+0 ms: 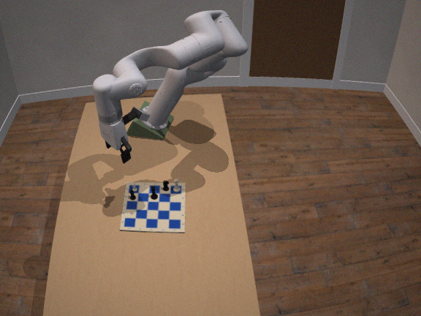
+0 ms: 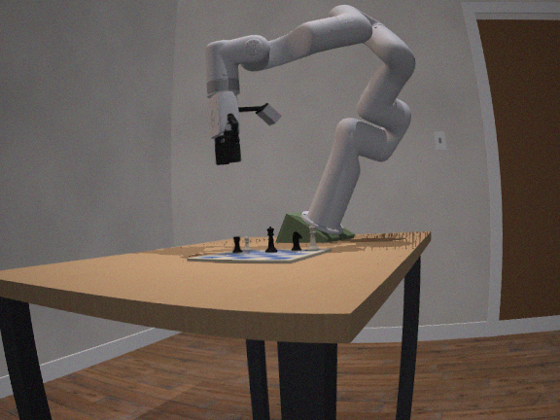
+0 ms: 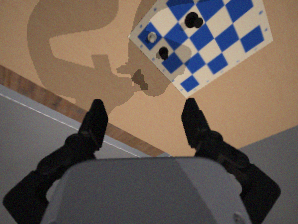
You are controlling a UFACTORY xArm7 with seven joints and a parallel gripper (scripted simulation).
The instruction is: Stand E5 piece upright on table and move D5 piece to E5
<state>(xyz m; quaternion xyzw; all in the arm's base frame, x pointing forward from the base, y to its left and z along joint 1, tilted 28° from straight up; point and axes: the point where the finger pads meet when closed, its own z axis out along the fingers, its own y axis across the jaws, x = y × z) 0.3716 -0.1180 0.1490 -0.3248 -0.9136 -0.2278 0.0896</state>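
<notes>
The white pawn is 20 mm behind my hand, 30 mm to the left of it and 190 mm below it. Also, from my hand: chessboard 40 mm ahead, 110 mm to the left, 200 mm below; then black knight 40 mm behind, 140 mm to the left, 190 mm below; then black pawn 20 mm ahead, 30 mm to the left, 190 mm below.
</notes>
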